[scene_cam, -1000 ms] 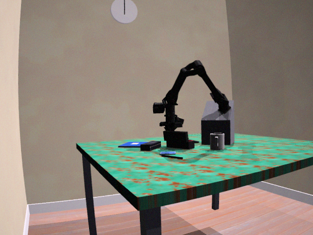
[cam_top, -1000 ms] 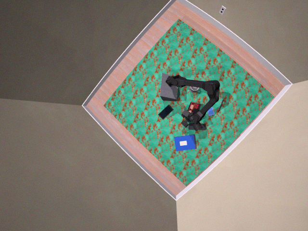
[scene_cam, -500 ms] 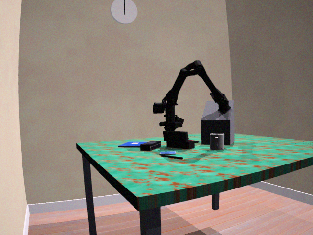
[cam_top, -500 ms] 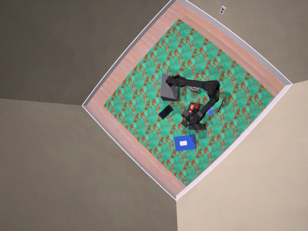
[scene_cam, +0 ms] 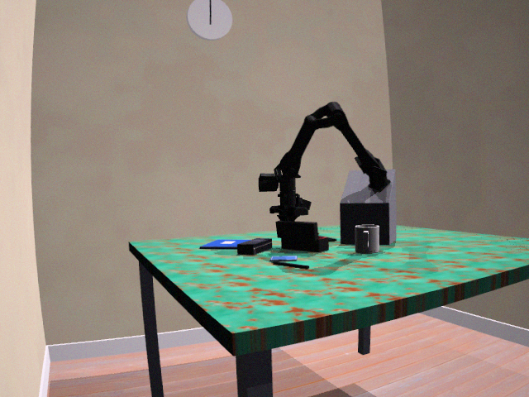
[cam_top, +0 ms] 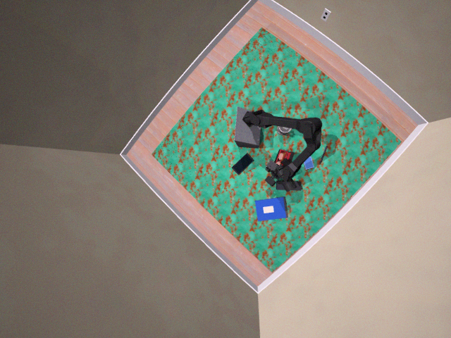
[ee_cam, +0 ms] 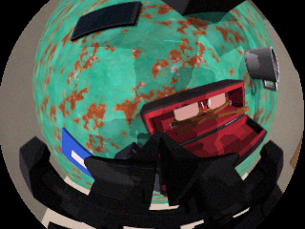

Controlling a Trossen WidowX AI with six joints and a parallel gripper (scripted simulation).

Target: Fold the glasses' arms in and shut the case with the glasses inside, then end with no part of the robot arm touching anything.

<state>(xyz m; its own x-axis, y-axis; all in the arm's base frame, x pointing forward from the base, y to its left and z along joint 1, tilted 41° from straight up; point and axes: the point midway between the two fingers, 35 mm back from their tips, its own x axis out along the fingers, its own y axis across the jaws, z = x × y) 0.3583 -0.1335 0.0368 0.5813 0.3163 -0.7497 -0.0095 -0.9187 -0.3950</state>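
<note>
My hand is 80 mm to the right of the glasses case lid, 20 mm short of it and 10 mm above it. The rest, counted from my hand: black glasses case (70 mm to the left, 40 mm below); black box (130 mm ahead, 60 mm below, 10 mm to the right); glasses (80 mm to the left, 60 mm below, 20 mm behind).
</note>
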